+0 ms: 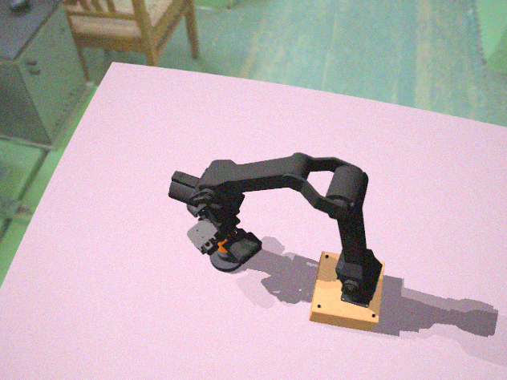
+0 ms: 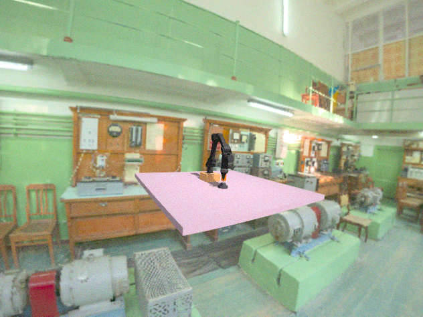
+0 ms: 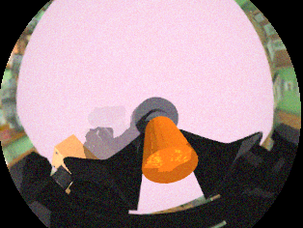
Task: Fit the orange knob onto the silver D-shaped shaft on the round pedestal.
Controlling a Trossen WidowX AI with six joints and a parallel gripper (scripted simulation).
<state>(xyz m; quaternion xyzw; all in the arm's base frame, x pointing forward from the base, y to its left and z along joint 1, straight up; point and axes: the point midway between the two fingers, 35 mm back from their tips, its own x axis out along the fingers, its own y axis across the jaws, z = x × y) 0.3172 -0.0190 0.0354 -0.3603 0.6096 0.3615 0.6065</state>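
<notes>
Now: gripper tip 3 cm below the orange knob. The rest, counted from my gripper tip: dark round pedestal 4 cm below.
</notes>
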